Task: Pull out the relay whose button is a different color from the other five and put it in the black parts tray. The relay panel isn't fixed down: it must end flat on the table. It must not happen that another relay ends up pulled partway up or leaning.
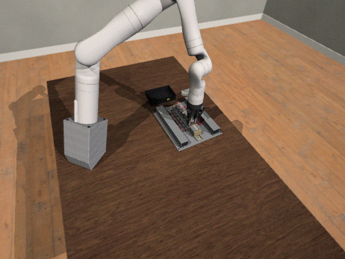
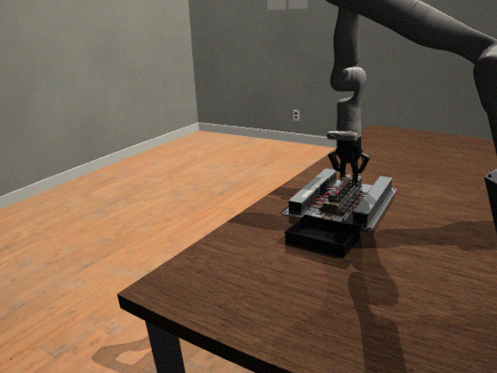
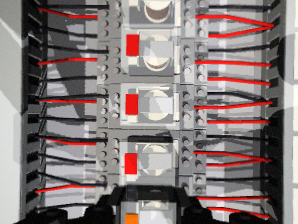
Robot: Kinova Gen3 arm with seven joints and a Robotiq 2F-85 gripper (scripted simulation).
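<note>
Now: hand 5 cm to the right of the relay panel, 3 cm above it and 2 cm past it. From my hand the other things lie so: relay: 6 cm to the left, 2 cm behind, 1 cm below; black parts tray: 29 cm to the left, 12 cm behind, 4 cm below.
</note>
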